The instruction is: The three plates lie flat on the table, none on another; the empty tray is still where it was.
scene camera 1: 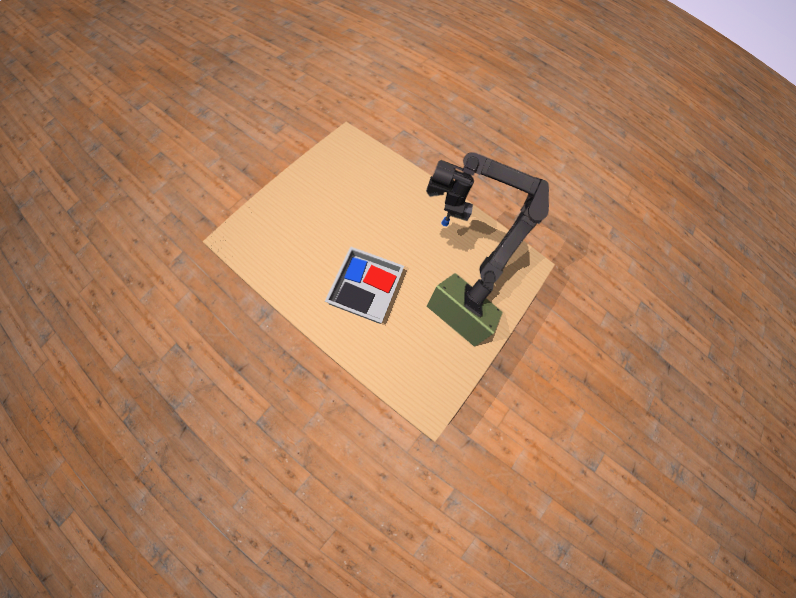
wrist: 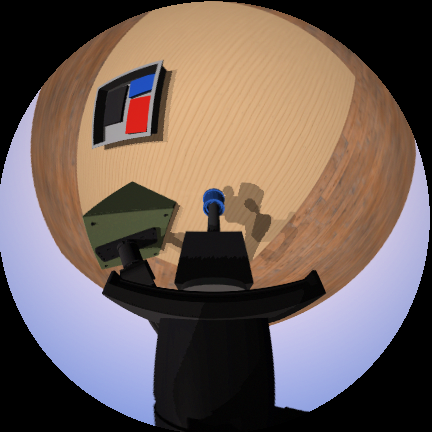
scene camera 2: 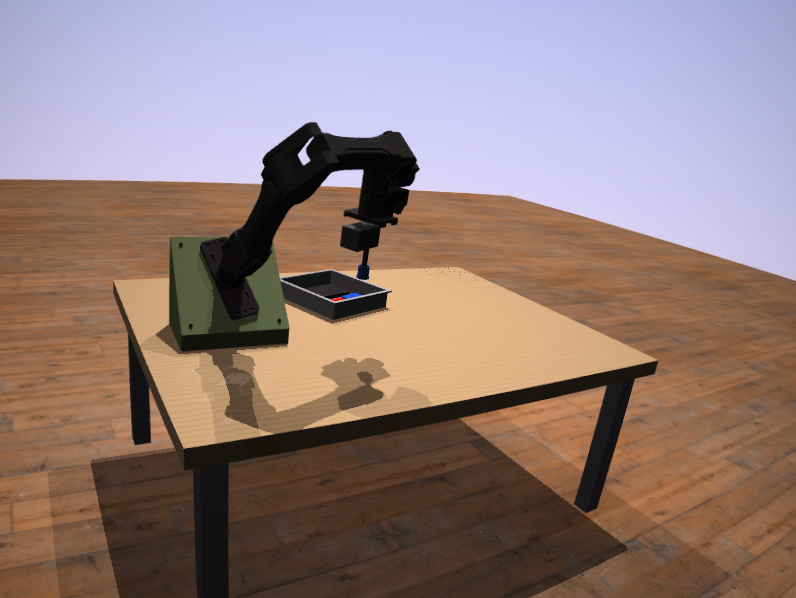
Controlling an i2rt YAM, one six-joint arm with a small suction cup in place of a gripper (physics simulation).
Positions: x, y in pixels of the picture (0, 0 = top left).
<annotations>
my suction cup: holds nothing
a black plate (scene camera 1: 351, 296): on a grey tray (scene camera 2: 373, 297)
a red plate (wrist: 136, 121): on the grey tray
</annotations>
